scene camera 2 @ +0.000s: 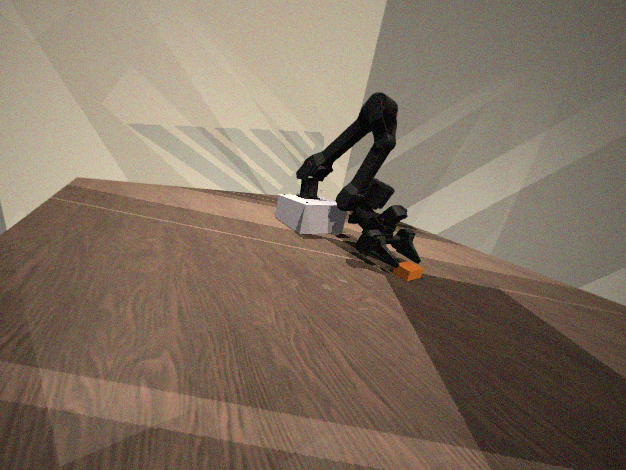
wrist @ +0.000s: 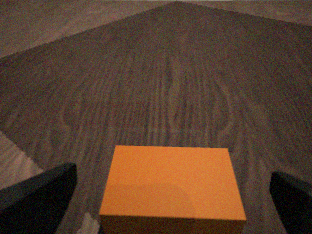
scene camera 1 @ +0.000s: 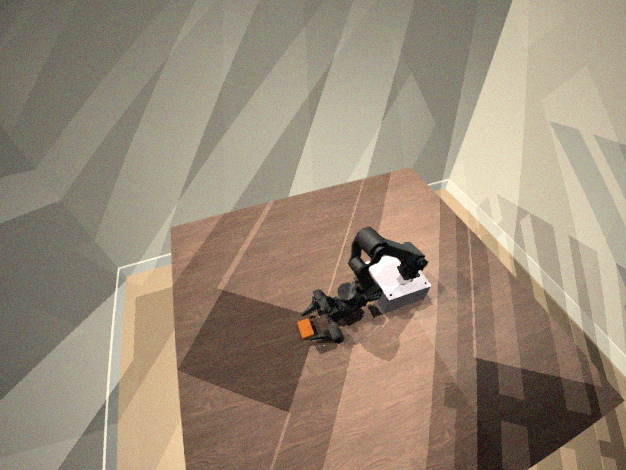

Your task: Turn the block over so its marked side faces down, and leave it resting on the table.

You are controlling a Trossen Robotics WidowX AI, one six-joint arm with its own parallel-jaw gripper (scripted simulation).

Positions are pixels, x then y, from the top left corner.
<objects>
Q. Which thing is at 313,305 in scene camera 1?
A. The gripper.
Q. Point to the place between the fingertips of the gripper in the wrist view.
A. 172,176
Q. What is the gripper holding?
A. Nothing.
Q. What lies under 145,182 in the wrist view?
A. An orange block.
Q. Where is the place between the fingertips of the gripper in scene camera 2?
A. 409,264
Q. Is the gripper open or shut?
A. Open.
</objects>
